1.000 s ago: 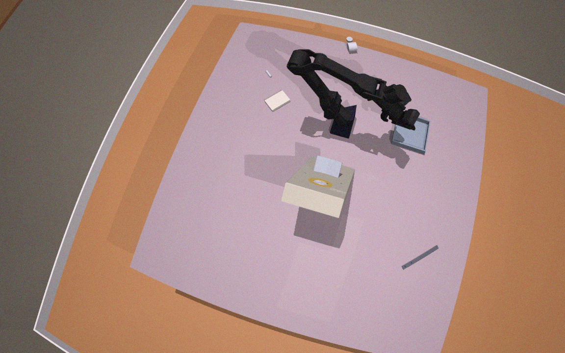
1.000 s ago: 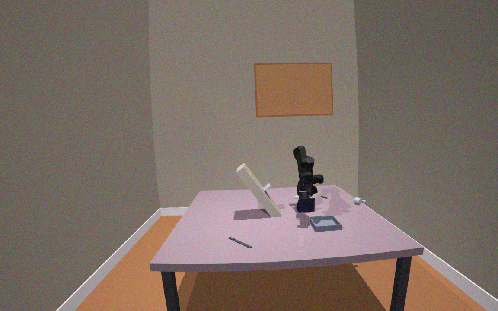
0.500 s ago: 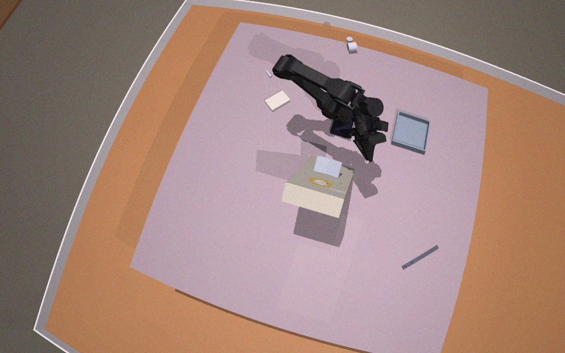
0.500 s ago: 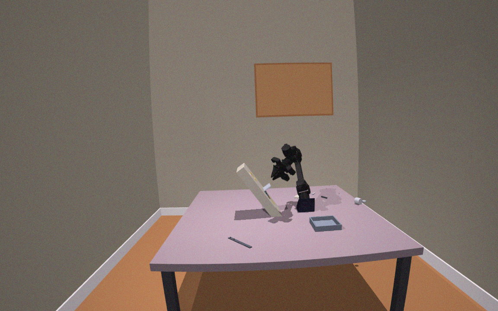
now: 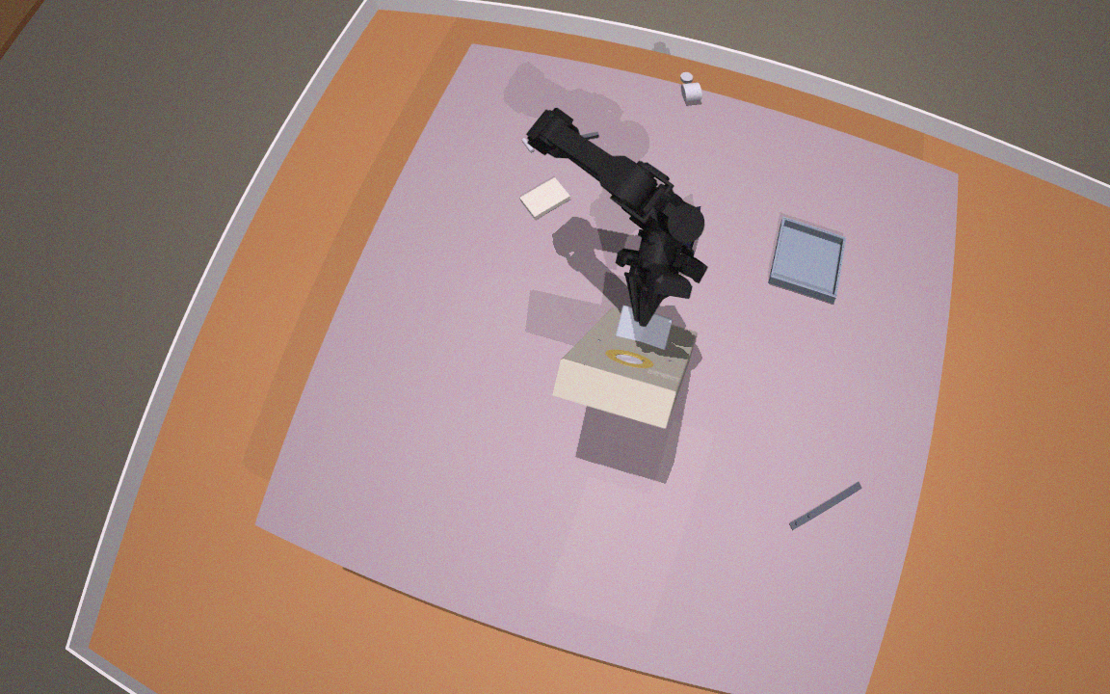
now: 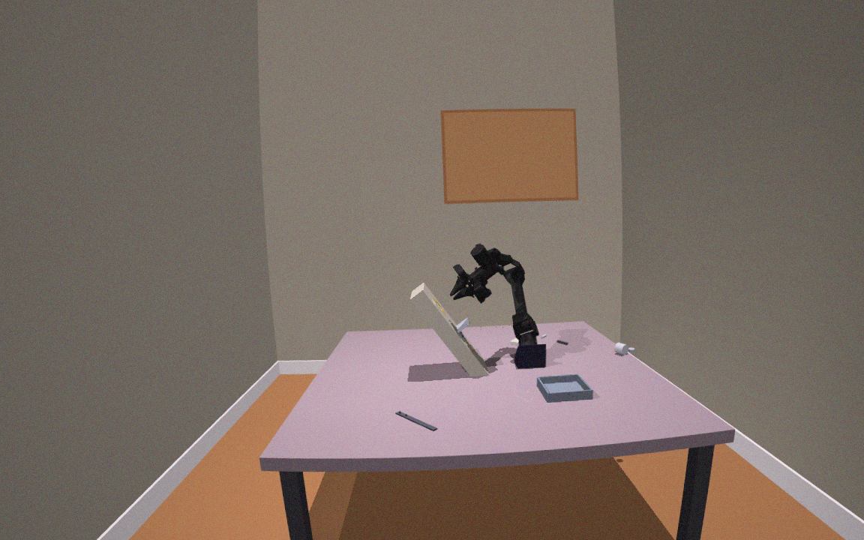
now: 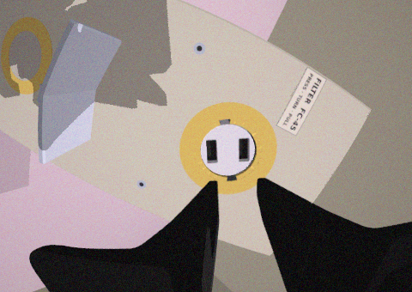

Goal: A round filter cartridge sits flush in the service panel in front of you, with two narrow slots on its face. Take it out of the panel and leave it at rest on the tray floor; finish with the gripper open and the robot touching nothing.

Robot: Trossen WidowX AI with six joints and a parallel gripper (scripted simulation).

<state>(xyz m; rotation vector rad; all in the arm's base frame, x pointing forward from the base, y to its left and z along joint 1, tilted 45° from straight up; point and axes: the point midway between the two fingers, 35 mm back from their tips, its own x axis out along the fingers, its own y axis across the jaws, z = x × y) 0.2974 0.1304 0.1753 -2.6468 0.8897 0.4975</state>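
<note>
Right now the white round filter cartridge is 60 mm ahead of my gripper tip, 10 mm to the right of it and 40 mm below it. The rest, counted from my gripper tip: cream pad (360 mm behind, 260 mm to the right, 280 mm below); then grey tray (320 mm behind, 320 mm to the left, 280 mm below); then cream service panel (20 mm ahead, 120 mm below).
</note>
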